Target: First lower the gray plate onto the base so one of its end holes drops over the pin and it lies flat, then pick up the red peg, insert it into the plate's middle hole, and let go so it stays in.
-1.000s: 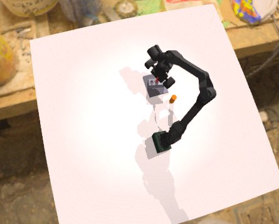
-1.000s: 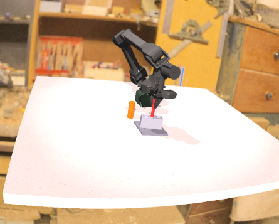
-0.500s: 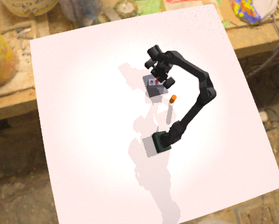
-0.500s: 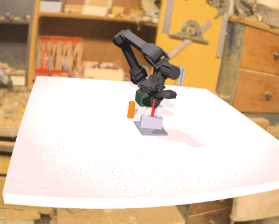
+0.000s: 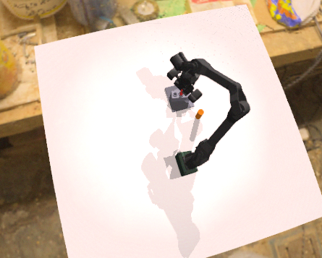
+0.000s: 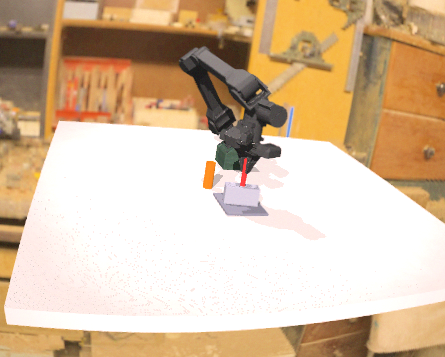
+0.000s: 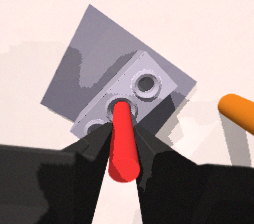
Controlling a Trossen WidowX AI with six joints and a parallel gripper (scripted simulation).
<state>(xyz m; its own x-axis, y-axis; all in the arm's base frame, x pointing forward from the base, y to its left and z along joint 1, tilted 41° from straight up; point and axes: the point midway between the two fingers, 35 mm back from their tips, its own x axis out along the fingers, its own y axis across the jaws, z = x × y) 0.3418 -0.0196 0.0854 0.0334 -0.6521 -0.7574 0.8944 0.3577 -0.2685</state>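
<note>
Now: the red peg right at my gripper tip. From my gripper tip the other things lie so: gray base (2 cm to the left, 9 cm below); orange cylinder (12 cm behind, 6 cm to the right, 6 cm below); gray plate (5 cm below).
</note>
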